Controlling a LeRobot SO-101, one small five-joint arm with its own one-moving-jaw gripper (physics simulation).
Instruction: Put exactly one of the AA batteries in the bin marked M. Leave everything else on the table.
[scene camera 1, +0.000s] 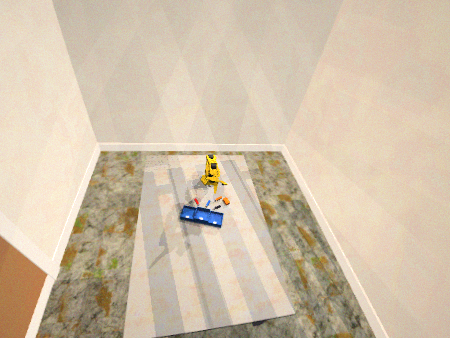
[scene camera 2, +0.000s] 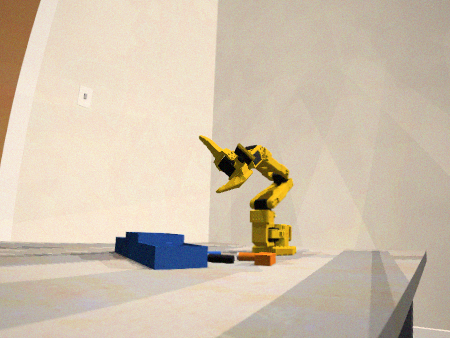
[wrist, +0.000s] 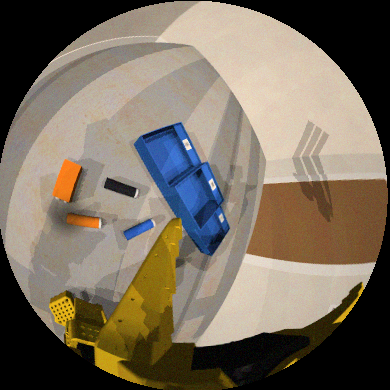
I see an orange block (wrist: 67, 178) and a blue three-compartment bin tray (scene camera 2: 159, 251).
The blue three-compartment bin tray also shows in the wrist view (wrist: 188, 185).
